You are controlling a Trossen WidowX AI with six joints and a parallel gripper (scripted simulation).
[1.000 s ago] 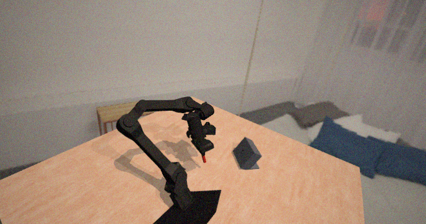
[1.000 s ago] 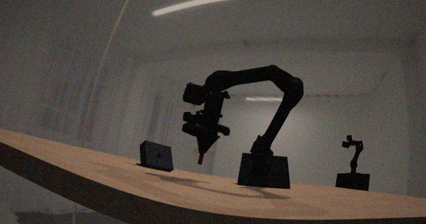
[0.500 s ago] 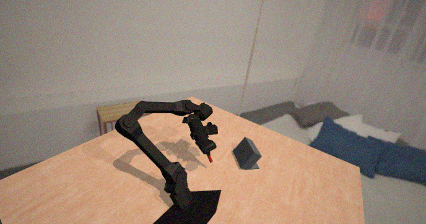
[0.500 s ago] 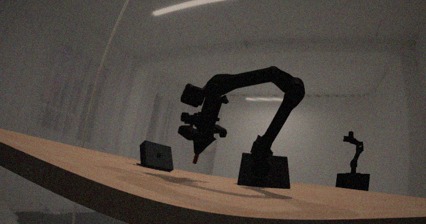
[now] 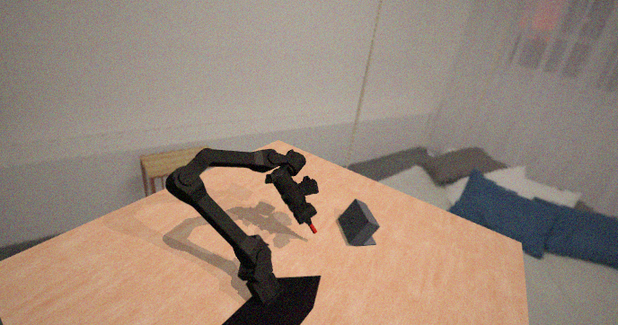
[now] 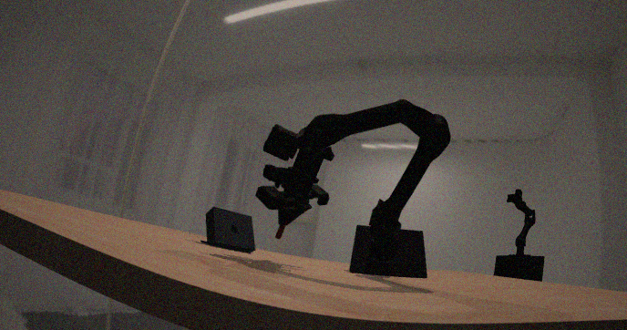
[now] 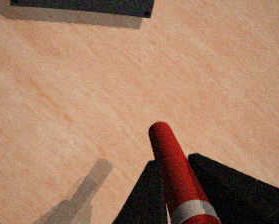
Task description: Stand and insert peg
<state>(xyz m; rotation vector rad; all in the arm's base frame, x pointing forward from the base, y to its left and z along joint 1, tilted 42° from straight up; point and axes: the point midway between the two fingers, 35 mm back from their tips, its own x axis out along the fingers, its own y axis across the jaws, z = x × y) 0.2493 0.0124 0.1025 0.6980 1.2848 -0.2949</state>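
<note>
The sloped panel is 170 mm ahead of my gripper tip, 100 mm to the right of it and 50 mm below it. Also, from my gripper tip: red peg 10 mm behind, 10 mm to the left, 10 mm above.
</note>
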